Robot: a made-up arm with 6 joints. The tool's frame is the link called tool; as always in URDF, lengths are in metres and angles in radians. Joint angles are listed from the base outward.
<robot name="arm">
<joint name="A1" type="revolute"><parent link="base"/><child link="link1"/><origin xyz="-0.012 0.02 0.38"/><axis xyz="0 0 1"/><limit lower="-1.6" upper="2.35"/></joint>
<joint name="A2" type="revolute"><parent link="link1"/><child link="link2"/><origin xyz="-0.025 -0.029 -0.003"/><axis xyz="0.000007 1 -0.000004"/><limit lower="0.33" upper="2.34"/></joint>
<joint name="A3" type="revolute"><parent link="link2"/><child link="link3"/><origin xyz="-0.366 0.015 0.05"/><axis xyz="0.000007 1 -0.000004"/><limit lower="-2.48" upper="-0.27"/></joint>
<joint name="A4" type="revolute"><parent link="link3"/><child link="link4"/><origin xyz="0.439 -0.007 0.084"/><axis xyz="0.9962 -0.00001 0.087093"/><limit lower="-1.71" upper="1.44"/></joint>
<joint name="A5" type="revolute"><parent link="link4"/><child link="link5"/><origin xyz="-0.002 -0.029 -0.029"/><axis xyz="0.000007 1 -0.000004"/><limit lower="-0.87" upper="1.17"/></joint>
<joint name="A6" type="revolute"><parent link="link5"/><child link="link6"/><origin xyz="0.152 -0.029 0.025"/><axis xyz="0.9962 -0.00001 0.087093"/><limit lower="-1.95" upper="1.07"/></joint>
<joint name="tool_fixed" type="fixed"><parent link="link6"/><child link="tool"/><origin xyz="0.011 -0.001 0.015" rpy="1.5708 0 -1.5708"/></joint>
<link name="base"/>
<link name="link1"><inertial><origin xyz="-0.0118 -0.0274 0.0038"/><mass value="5.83"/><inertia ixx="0.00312" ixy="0" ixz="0" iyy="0.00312" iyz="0" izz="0.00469"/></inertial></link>
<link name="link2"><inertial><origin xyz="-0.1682 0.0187 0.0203"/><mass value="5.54"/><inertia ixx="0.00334" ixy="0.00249" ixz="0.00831" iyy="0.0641" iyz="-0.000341" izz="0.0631"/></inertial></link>
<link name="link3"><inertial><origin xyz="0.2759 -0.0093 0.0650"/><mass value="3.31"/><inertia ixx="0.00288" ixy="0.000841" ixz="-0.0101" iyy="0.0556" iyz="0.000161" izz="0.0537"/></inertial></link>
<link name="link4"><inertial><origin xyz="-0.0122 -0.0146 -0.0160"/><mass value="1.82"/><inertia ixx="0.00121" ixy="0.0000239" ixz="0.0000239" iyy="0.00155" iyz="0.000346" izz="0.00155"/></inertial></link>
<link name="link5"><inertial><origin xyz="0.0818 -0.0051 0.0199"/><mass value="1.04"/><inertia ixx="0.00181" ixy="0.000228" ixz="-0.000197" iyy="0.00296" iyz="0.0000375" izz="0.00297"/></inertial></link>
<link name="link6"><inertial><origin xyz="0.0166 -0.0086 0.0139"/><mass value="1.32"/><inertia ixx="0.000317" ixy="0" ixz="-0.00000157" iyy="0.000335" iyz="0" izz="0.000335"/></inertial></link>
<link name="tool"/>
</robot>
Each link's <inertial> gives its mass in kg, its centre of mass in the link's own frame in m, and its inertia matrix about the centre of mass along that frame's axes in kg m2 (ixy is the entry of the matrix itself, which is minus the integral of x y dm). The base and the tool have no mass. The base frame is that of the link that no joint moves.
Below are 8 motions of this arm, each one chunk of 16 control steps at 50 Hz.
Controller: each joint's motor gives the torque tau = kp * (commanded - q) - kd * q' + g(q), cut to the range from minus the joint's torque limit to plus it. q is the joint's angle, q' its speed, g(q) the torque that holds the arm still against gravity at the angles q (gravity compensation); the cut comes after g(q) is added. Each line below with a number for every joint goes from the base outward.
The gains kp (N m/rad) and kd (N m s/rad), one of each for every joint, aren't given. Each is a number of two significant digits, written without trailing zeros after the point. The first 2 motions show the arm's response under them.
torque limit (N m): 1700 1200 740 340 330 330
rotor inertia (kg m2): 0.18 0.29 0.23 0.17 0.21 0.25
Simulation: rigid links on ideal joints. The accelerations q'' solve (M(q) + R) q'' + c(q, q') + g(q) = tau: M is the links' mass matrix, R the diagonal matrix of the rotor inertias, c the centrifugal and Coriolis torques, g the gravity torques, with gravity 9.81 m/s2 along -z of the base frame. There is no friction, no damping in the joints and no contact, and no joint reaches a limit. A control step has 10 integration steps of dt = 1/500 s. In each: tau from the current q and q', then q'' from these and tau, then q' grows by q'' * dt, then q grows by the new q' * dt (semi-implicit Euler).
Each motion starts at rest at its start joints. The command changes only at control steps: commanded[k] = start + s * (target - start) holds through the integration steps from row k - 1 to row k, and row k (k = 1, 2, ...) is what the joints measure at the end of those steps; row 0 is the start. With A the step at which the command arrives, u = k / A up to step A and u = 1 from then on. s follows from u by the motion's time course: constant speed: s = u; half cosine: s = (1 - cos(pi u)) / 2; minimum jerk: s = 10 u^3 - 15 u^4 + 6 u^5; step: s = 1 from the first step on.
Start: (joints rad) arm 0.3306 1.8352 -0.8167 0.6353 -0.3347 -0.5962
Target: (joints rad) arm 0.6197 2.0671 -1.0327 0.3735 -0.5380 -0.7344
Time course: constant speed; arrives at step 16
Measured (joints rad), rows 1 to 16:
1: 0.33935 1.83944 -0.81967 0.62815 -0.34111 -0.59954
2: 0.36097 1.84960 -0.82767 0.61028 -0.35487 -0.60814
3: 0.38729 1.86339 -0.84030 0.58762 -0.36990 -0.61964
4: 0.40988 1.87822 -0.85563 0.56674 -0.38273 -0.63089
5: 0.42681 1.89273 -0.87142 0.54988 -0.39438 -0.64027
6: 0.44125 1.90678 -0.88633 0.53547 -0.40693 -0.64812
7: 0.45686 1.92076 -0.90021 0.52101 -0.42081 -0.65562
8: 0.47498 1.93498 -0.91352 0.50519 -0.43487 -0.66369
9: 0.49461 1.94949 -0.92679 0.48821 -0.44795 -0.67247
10: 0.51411 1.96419 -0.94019 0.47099 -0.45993 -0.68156
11: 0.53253 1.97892 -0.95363 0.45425 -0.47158 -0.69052
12: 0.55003 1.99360 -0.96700 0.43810 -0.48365 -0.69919
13: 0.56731 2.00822 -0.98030 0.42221 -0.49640 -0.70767
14: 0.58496 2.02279 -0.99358 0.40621 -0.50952 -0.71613
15: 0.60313 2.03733 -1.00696 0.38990 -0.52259 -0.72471
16: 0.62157 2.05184 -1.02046 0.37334 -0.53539 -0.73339
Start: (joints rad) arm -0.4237 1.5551 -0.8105 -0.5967 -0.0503 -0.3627
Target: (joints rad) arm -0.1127 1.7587 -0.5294 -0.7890 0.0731 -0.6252
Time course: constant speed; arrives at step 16
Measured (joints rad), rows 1 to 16:
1: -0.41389 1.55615 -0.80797 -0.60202 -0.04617 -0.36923
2: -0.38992 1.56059 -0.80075 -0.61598 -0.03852 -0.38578
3: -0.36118 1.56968 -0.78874 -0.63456 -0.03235 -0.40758
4: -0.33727 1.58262 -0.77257 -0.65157 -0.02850 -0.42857
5: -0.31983 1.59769 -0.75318 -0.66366 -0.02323 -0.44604
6: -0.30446 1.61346 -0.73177 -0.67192 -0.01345 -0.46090
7: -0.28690 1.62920 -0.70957 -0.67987 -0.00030 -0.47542
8: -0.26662 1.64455 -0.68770 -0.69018 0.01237 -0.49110
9: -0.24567 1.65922 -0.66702 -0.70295 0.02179 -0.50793
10: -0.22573 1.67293 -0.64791 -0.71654 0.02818 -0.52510
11: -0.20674 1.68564 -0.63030 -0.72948 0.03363 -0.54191
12: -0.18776 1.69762 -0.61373 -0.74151 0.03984 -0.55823
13: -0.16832 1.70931 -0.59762 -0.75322 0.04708 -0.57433
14: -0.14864 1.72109 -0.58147 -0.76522 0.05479 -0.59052
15: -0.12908 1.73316 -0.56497 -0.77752 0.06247 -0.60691
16: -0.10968 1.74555 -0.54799 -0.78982 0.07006 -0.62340
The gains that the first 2 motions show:
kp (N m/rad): 4000 2100 1500 500 500 630
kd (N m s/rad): 33 67 45 5.3 7.9 8.2
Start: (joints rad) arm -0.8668 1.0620 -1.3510 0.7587 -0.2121 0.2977
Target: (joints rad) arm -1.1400 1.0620 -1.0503 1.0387 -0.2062 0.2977
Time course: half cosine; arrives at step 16
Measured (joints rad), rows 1 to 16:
1: -0.86885 1.06180 -1.35039 0.76008 -0.21175 0.29769
2: -0.87640 1.06097 -1.34757 0.76581 -0.21101 0.29764
3: -0.89008 1.05933 -1.34089 0.77768 -0.21080 0.29757
4: -0.90819 1.05718 -1.32941 0.79532 -0.21163 0.29749
5: -0.92952 1.05512 -1.31296 0.81732 -0.21279 0.29744
6: -0.95354 1.05374 -1.29177 0.84233 -0.21332 0.29742
7: -0.97955 1.05342 -1.26641 0.86931 -0.21288 0.29744
8: -1.00650 1.05430 -1.23772 0.89741 -0.21172 0.29750
9: -1.03331 1.05626 -1.20684 0.92573 -0.21024 0.29757
10: -1.05901 1.05900 -1.17508 0.95317 -0.20876 0.29766
11: -1.08264 1.06211 -1.14389 0.97853 -0.20748 0.29775
12: -1.10330 1.06513 -1.11473 1.00068 -0.20651 0.29783
13: -1.12015 1.06773 -1.08895 1.01876 -0.20589 0.29790
14: -1.13251 1.06966 -1.06776 1.03212 -0.20557 0.29794
15: -1.13988 1.07088 -1.05206 1.04033 -0.20548 0.29797
16: -1.14197 1.07145 -1.04246 1.04311 -0.20555 0.29797

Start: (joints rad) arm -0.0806 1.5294 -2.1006 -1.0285 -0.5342 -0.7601
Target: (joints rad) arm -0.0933 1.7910 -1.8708 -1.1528 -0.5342 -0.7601
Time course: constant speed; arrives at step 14
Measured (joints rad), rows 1 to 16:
1: -0.08157 1.53040 -2.09900 -1.03246 -0.53529 -0.75999
2: -0.08309 1.53428 -2.09436 -1.04198 -0.53748 -0.75978
3: -0.08406 1.54234 -2.08611 -1.05376 -0.53964 -0.75959
4: -0.08454 1.55517 -2.07412 -1.06457 -0.54089 -0.75953
5: -0.08514 1.57263 -2.05863 -1.07351 -0.54085 -0.75960
6: -0.08605 1.59406 -2.04019 -1.08149 -0.53950 -0.75972
7: -0.08709 1.61842 -2.01958 -1.08969 -0.53727 -0.75985
8: -0.08805 1.64451 -1.99766 -1.09864 -0.53482 -0.75996
9: -0.08888 1.67111 -1.97529 -1.10812 -0.53277 -0.76006
10: -0.08966 1.69718 -1.95324 -1.11763 -0.53142 -0.76016
11: -0.09047 1.72192 -1.93213 -1.12688 -0.53076 -0.76024
12: -0.09134 1.74481 -1.91237 -1.13583 -0.53063 -0.76029
13: -0.09228 1.76569 -1.89413 -1.14464 -0.53082 -0.76030
14: -0.09326 1.78466 -1.87738 -1.15340 -0.53122 -0.76028
15: -0.09367 1.80088 -1.86336 -1.15834 -0.53077 -0.76035
16: -0.09337 1.81284 -1.85332 -1.15769 -0.52932 -0.76052

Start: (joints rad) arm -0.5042 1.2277 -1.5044 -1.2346 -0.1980 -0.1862
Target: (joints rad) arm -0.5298 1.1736 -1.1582 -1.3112 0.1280 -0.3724
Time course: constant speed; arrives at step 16
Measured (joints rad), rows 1 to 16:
1: -0.50481 1.22474 -1.49860 -1.23752 -0.19151 -0.19102
2: -0.50662 1.21916 -1.48569 -1.24394 -0.17437 -0.20301
3: -0.50899 1.21329 -1.46809 -1.25073 -0.14995 -0.21838
4: -0.51115 1.20862 -1.44769 -1.25571 -0.12380 -0.23286
5: -0.51290 1.20558 -1.42549 -1.25928 -0.09973 -0.24492
6: -0.51437 1.20391 -1.40215 -1.26293 -0.07856 -0.25546
7: -0.51572 1.20305 -1.37819 -1.26751 -0.05914 -0.26603
8: -0.51708 1.20242 -1.35408 -1.27275 -0.03995 -0.27739
9: -0.51855 1.20150 -1.33023 -1.27794 -0.02013 -0.28937
10: -0.52016 1.19998 -1.30689 -1.28270 0.00042 -0.30145
11: -0.52185 1.19770 -1.28421 -1.28715 0.02131 -0.31328
12: -0.52355 1.19467 -1.26219 -1.29163 0.04213 -0.32484
13: -0.52519 1.19102 -1.24075 -1.29637 0.06264 -0.33632
14: -0.52679 1.18694 -1.21974 -1.30134 0.08284 -0.34785
15: -0.52838 1.18266 -1.19896 -1.30639 0.10289 -0.35948
16: -0.52997 1.17835 -1.17822 -1.31138 0.12295 -0.37115

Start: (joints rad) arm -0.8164 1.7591 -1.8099 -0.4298 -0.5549 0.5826
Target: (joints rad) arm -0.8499 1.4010 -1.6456 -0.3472 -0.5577 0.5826
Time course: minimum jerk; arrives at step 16
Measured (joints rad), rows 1 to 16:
1: -0.81642 1.75892 -1.80967 -0.42973 -0.55488 0.58260
2: -0.81657 1.75761 -1.80803 -0.42913 -0.55472 0.58260
3: -0.81713 1.75351 -1.80336 -0.42714 -0.55421 0.58262
4: -0.81850 1.74488 -1.79456 -0.42292 -0.55318 0.58265
5: -0.82093 1.73027 -1.78148 -0.41617 -0.55165 0.58272
6: -0.82446 1.70877 -1.76488 -0.40722 -0.54989 0.58280
7: -0.82879 1.68019 -1.74615 -0.39689 -0.54837 0.58290
8: -0.83344 1.64509 -1.72699 -0.38615 -0.54761 0.58296
9: -0.83789 1.60480 -1.70906 -0.37591 -0.54802 0.58298
10: -0.84179 1.56136 -1.69376 -0.36690 -0.54979 0.58292
11: -0.84503 1.51732 -1.68203 -0.35962 -0.55283 0.58280
12: -0.84762 1.47549 -1.67426 -0.35430 -0.55674 0.58263
13: -0.84955 1.43856 -1.67028 -0.35090 -0.56098 0.58245
14: -0.85074 1.40879 -1.66948 -0.34928 -0.56491 0.58229
15: -0.85117 1.38756 -1.67074 -0.34912 -0.56797 0.58216
16: -0.85101 1.37508 -1.67249 -0.34988 -0.56973 0.58209

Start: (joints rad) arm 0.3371 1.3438 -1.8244 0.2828 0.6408 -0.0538
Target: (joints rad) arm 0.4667 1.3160 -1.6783 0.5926 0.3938 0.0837
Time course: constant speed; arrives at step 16
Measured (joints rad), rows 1 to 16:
1: 0.34202 1.34231 -1.82125 0.28904 0.63406 -0.05009
2: 0.35225 1.33987 -1.81522 0.30850 0.61855 -0.04110
3: 0.36300 1.33754 -1.80773 0.33753 0.59931 -0.02982
4: 0.37185 1.33562 -1.79931 0.36587 0.58103 -0.01932
5: 0.37940 1.33409 -1.79018 0.38690 0.56513 -0.01054
6: 0.38678 1.33287 -1.78057 0.40207 0.55066 -0.00273
7: 0.39447 1.33185 -1.77073 0.41682 0.53623 0.00516
8: 0.40252 1.33093 -1.76085 0.43477 0.52124 0.01361
9: 0.41086 1.32998 -1.75104 0.45567 0.50585 0.02243
10: 0.41926 1.32890 -1.74137 0.47722 0.49044 0.03129
11: 0.42751 1.32763 -1.73187 0.49761 0.47517 0.03998
12: 0.43555 1.32614 -1.72253 0.51661 0.45991 0.04851
13: 0.44349 1.32445 -1.71336 0.53503 0.44448 0.05702
14: 0.45149 1.32259 -1.70434 0.55376 0.42886 0.06557
15: 0.45959 1.32060 -1.69543 0.57311 0.41319 0.07417
16: 0.46776 1.31855 -1.68658 0.59282 0.39758 0.08278

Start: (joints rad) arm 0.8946 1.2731 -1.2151 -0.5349 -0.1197 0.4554
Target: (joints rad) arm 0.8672 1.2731 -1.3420 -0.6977 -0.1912 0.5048
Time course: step
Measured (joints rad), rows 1 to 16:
1: 0.87617 1.28655 -1.24069 -0.60709 -0.13836 0.47632
2: 0.85623 1.29802 -1.27984 -0.71158 -0.16922 0.50720
3: 0.85818 1.29552 -1.31284 -0.75291 -0.19128 0.52156
4: 0.87091 1.28399 -1.33615 -0.73206 -0.20301 0.51711
5: 0.87513 1.27084 -1.35086 -0.69808 -0.20826 0.50589
6: 0.86887 1.26041 -1.35880 -0.68379 -0.20710 0.49910
7: 0.86302 1.25426 -1.36182 -0.68909 -0.20066 0.49953
8: 0.86357 1.25256 -1.36145 -0.69942 -0.19397 0.50344
9: 0.86705 1.25473 -1.35867 -0.70449 -0.19141 0.50634
10: 0.86872 1.25949 -1.35427 -0.70311 -0.19254 0.50664
11: 0.86804 1.26523 -1.34910 -0.69898 -0.19379 0.50542
12: 0.86698 1.27068 -1.34405 -0.69582 -0.19279 0.50436
13: 0.86677 1.27508 -1.33986 -0.69503 -0.19017 0.50418
14: 0.86717 1.27813 -1.33698 -0.69587 -0.18792 0.50458
15: 0.86749 1.27974 -1.33553 -0.69695 -0.18725 0.50500
16: 0.86748 1.28000 -1.33541 -0.69744 -0.18799 0.50511

